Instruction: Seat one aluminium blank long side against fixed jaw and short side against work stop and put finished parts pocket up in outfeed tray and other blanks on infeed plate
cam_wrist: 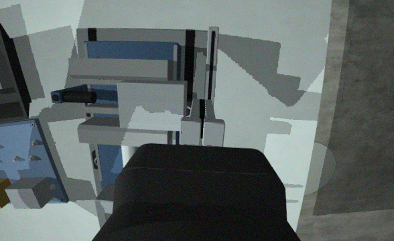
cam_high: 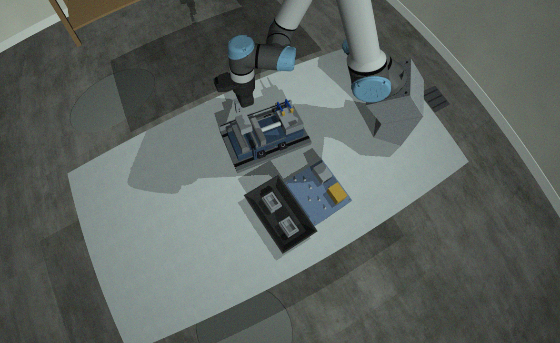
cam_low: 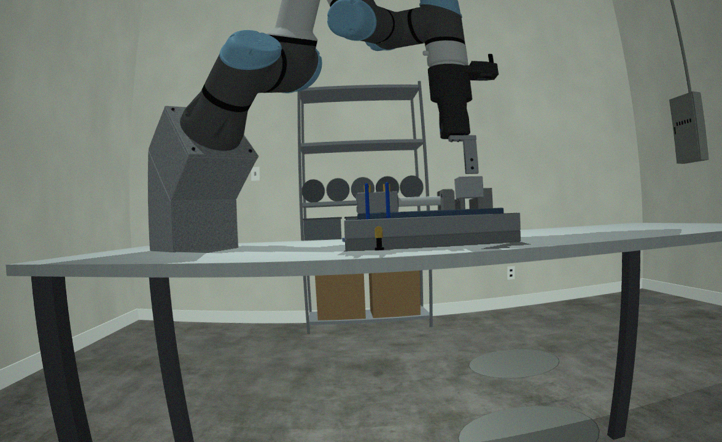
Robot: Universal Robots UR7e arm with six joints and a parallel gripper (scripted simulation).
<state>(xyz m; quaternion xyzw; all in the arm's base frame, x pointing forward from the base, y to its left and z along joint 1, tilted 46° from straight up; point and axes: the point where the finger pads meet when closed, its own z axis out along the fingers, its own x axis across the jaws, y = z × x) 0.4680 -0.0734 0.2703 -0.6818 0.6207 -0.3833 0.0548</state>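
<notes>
Right now my hand is 4 cm short of the fixed jaw, 8 cm to the right of it and 6 cm above it. Also, from my hand: vise: 6 cm behind, 9 cm to the left, 10 cm below; piston rod: 8 cm behind, 9 cm to the left, 6 cm below; hose block: 16 cm behind, 10 cm to the left, 6 cm below.
</notes>
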